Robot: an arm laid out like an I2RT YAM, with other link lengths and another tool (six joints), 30 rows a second.
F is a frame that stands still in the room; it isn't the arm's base.
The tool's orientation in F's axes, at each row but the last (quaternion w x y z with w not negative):
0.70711, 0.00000, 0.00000, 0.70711
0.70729, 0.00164, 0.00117, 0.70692
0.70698, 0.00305, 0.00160, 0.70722
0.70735, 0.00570, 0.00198, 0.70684
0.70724, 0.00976, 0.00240, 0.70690
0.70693, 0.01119, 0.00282, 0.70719
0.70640, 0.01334, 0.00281, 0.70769
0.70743, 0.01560, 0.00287, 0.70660
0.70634, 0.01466, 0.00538, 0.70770
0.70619, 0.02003, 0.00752, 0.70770
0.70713, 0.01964, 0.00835, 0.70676
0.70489, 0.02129, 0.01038, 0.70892
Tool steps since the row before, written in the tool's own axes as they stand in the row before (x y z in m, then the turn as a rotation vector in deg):
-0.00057, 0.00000, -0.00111, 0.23, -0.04, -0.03
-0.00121, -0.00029, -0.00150, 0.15, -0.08, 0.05
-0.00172, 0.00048, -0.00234, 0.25, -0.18, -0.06
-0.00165, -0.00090, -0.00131, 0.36, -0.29, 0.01
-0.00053, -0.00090, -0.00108, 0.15, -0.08, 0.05
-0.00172, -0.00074, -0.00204, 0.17, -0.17, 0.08
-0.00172, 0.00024, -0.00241, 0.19, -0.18, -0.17
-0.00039, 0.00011, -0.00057, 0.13, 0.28, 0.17
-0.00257, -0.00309, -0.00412, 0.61, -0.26, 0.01
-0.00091, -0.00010, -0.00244, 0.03, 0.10, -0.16
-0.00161, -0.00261, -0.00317, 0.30, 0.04, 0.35
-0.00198, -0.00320, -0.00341, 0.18, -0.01, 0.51
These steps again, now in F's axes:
0.00000, -0.00057, -0.00111, 0.04, 0.23, -0.03
0.00028, -0.00121, -0.00150, 0.08, 0.15, 0.05
-0.00049, -0.00172, -0.00234, 0.18, 0.25, -0.06
0.00088, -0.00164, -0.00133, 0.29, 0.36, 0.01
0.00088, -0.00052, -0.00110, 0.08, 0.15, 0.05
0.00070, -0.00170, -0.00207, 0.17, 0.17, 0.08
-0.00029, -0.00168, -0.00243, 0.18, 0.19, -0.17
-0.00013, -0.00038, -0.00057, -0.28, 0.13, 0.18
0.00298, -0.00251, -0.00424, 0.26, 0.61, 0.01
0.00001, -0.00087, -0.00246, -0.11, 0.03, -0.16
0.00248, -0.00156, -0.00330, -0.03, 0.29, 0.36
0.00305, -0.00191, -0.00358, 0.03, 0.17, 0.51

